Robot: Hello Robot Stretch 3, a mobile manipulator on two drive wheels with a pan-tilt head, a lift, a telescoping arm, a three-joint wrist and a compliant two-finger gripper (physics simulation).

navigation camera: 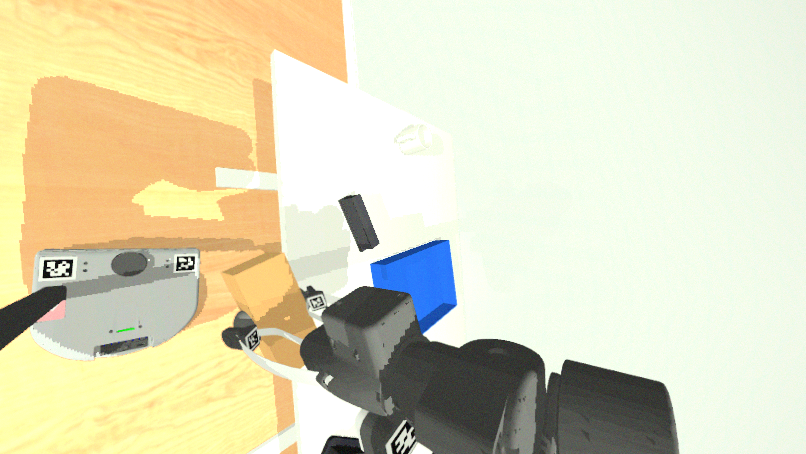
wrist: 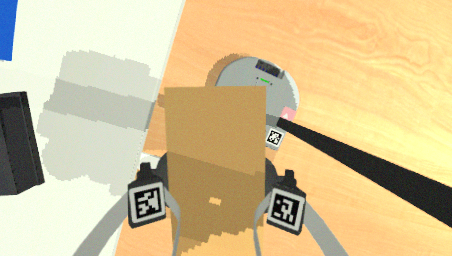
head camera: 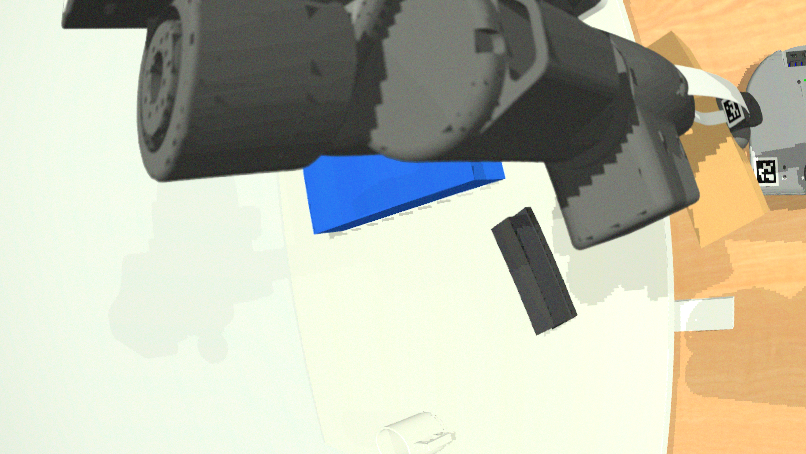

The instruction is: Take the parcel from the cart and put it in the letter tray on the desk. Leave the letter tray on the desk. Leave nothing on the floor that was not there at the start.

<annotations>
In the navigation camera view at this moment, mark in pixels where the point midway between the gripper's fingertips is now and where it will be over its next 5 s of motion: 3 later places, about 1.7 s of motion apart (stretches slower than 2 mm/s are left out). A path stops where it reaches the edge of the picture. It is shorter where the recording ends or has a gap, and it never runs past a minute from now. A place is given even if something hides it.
My gripper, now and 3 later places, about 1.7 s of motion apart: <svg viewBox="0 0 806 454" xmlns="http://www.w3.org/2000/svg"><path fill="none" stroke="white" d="M268 310L274 357L386 320L448 299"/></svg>
</annotations>
